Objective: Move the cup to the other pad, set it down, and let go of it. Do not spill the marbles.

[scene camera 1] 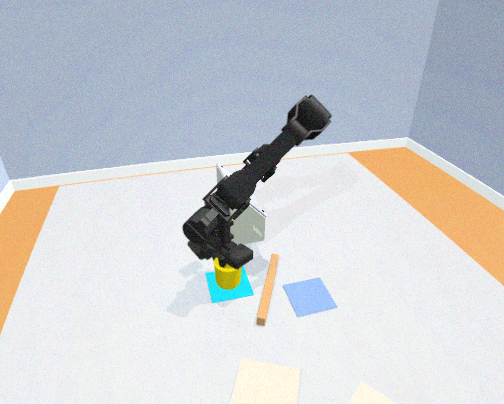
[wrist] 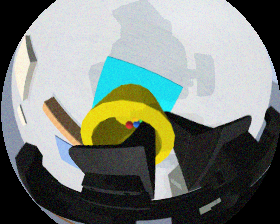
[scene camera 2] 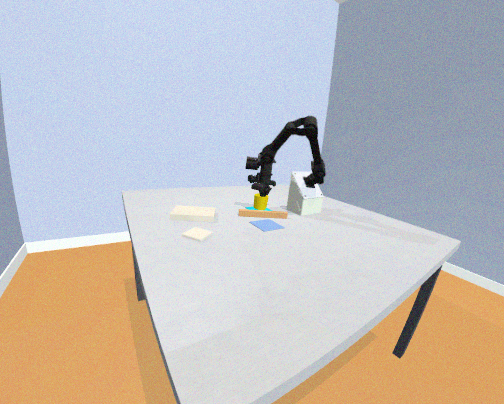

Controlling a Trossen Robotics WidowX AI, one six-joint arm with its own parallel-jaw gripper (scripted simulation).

Note:
In view: the gripper [scene camera 1: 220, 267], a yellow cup [wrist: 105, 124], a blue pad [scene camera 1: 307, 297], a cyan pad [scene camera 1: 244, 289] and a wooden bar [wrist: 70, 130].
The gripper shows as well in the wrist view [wrist: 157, 116]. The cyan pad is seen too in the wrist view [wrist: 115, 73].

